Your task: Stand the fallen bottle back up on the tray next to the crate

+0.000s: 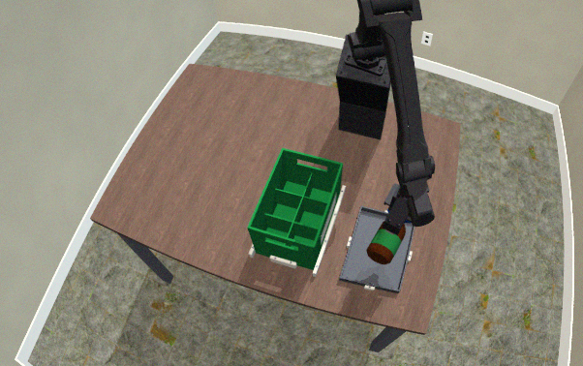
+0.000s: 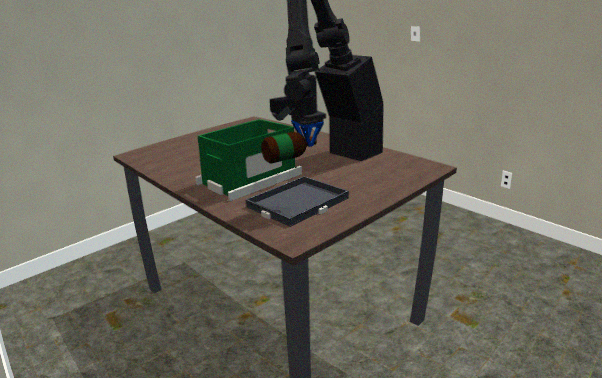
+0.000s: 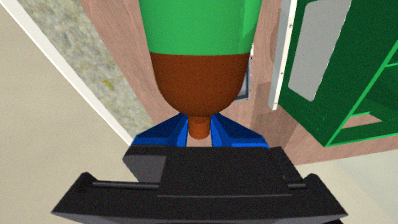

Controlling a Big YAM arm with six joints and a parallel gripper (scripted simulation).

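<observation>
Now: hand 5 cm short of the bottle and 1 cm to the left of it. From my hand the other things lie so: tray 3 cm ahead, 2 cm to the right, 18 cm below; green crate 4 cm ahead, 29 cm to the right, 10 cm below.
</observation>
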